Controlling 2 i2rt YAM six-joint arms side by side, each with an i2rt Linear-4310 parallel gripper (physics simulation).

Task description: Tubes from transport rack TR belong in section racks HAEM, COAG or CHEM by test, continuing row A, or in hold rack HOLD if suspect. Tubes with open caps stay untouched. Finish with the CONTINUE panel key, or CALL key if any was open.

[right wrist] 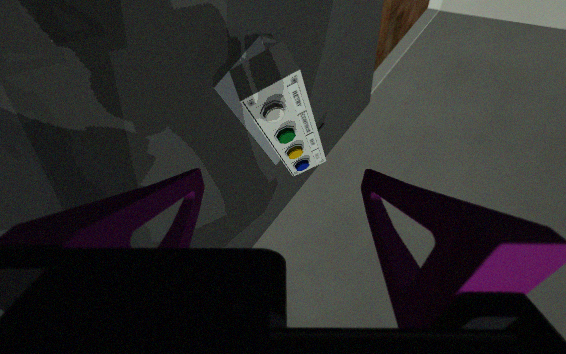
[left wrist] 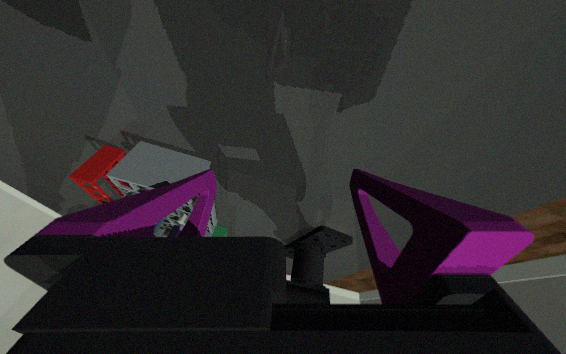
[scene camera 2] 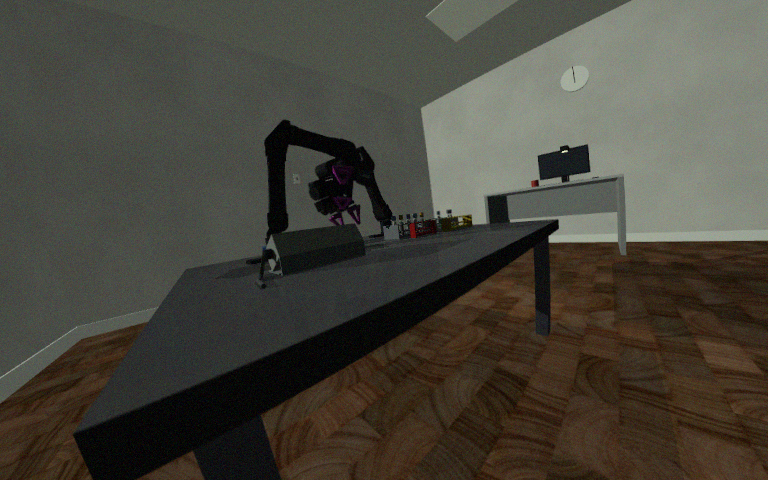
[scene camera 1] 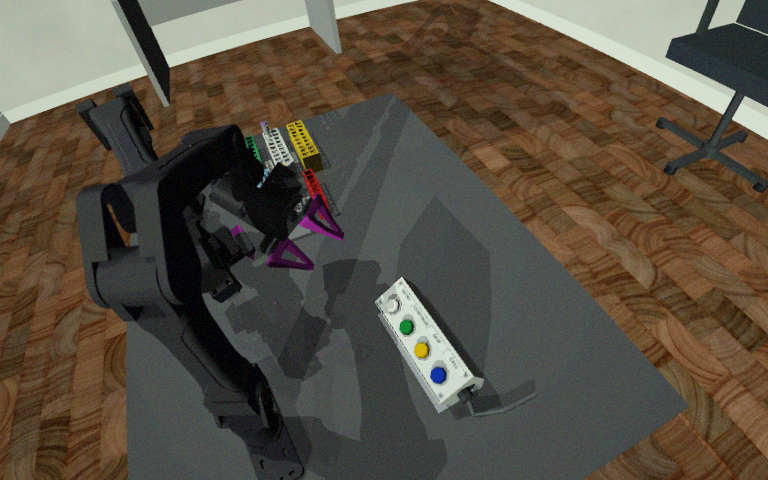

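Seen in the pictures: left gripper, fingertip midpoint: (left wrist: 283, 176) (scene camera 1: 232, 271); right gripper, fingertip midpoint: (right wrist: 282, 177) (scene camera 2: 342, 197) (scene camera 1: 327, 253); left arm's base, link origin: (left wrist: 310, 244); right arm's base, link origin: (scene camera 1: 264, 429).
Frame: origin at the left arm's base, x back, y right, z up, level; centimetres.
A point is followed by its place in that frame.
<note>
A white key panel (scene camera 1: 427, 333) {x -51.6, y 49.2, z 7.3 cm} (scene camera 2: 322, 249) {x -56.0, y 48.5, z 3.5 cm} (right wrist: 295, 120) {x -49.9, y 44.8, z 7.2 cm} stands on the table, with a green CONTINUE key (scene camera 1: 406, 326) {x -48.5, y 46.9, z 7.0 cm} (right wrist: 286, 135) {x -48.2, y 46.3, z 7.0 cm} and a blue CALL key (scene camera 1: 438, 374) {x -51.4, y 56.4, z 7.1 cm} (right wrist: 302, 165) {x -51.1, y 55.8, z 6.9 cm}. Racks stand at the far end: yellow (scene camera 1: 304, 144) {x -33.8, y -15.6, z 5.7 cm} (scene camera 2: 459, 220) {x -29.4, y -25.4, z 3.0 cm}, white (scene camera 1: 277, 148) {x -26.1, y -16.4, z 5.7 cm}, red (scene camera 1: 314, 186) {x -34.7, y -2.5, z 0.8 cm} (scene camera 2: 424, 227) (left wrist: 97, 165) {x -36.3, y 9.4, z 3.3 cm} and green (scene camera 1: 252, 147) {x -18.6, y -19.9, z 5.7 cm} (left wrist: 220, 231) {x -18.6, y -6.7, z 1.2 cm}. A grey rack (left wrist: 160, 162) {x -28.9, y 14.0, z 2.3 cm} (scene camera 2: 391, 232) {x -28.6, y 14.1, z 2.9 cm} is beside the red one. Rack names and tube caps are too small to read. My right gripper (scene camera 1: 327, 253) {x -38.1, y 35.9, z 17.0 cm} (scene camera 2: 342, 189) {x -38.1, y 35.9, z 17.0 cm} (right wrist: 282, 177) {x -38.1, y 35.9, z 17.0 cm} is open and empty above the table. My left gripper (scene camera 1: 243, 243) (scene camera 2: 348, 223) {x -17.0, y 26.4, z 6.9 cm} (left wrist: 283, 176) {x -17.0, y 26.4, z 6.9 cm} is open and empty, below it.
My right arm (scene camera 1: 164, 226) {x -26.6, y 51.8, z 43.3 cm} partly hides the racks in scene camera 1. A cable (scene camera 1: 504, 406) {x -61.2, y 62.0, z 0.7 cm} runs from the panel's lower end. A second desk (scene camera 2: 560, 208) with a monitor (scene camera 2: 564, 163) stands behind the table, and a chair (scene camera 1: 724, 62) stands at the upper right.
</note>
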